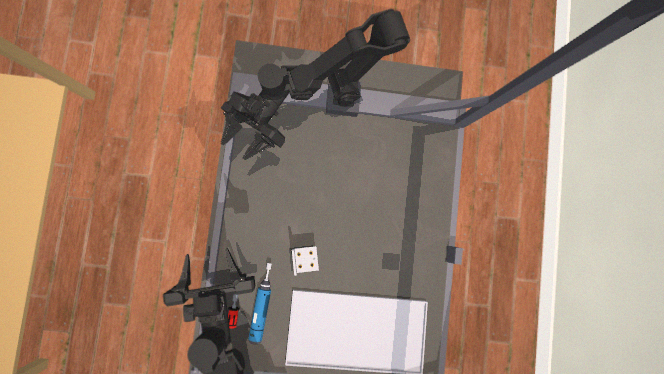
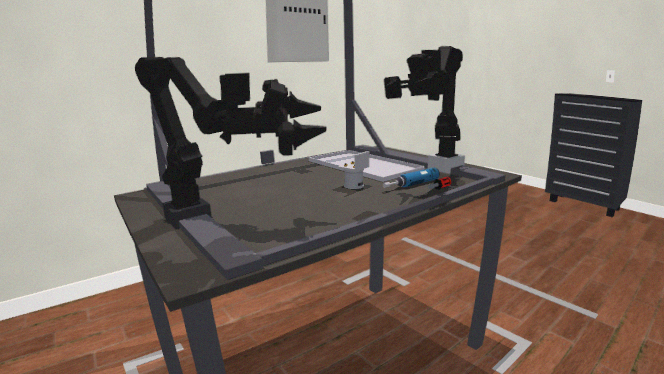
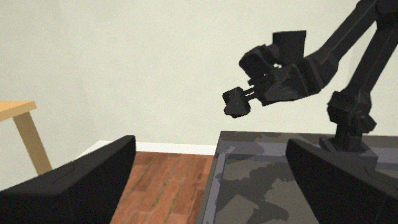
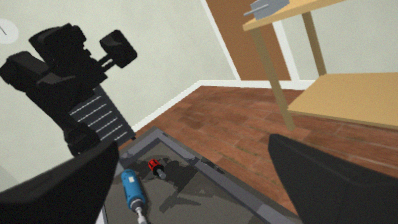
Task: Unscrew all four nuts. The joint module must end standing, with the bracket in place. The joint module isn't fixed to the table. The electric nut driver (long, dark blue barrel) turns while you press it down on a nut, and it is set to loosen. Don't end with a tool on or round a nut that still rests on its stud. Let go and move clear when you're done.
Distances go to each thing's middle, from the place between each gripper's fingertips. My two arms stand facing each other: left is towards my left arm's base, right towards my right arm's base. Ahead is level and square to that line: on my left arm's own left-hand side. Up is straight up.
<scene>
Right now the white tray [image 1: 323, 325] is 450 mm to the left of my right hand, 440 mm behind it and 250 mm below it.
I see my left gripper 42 cm past the white tray, 31 cm above it and 15 cm to the right of it.
</scene>
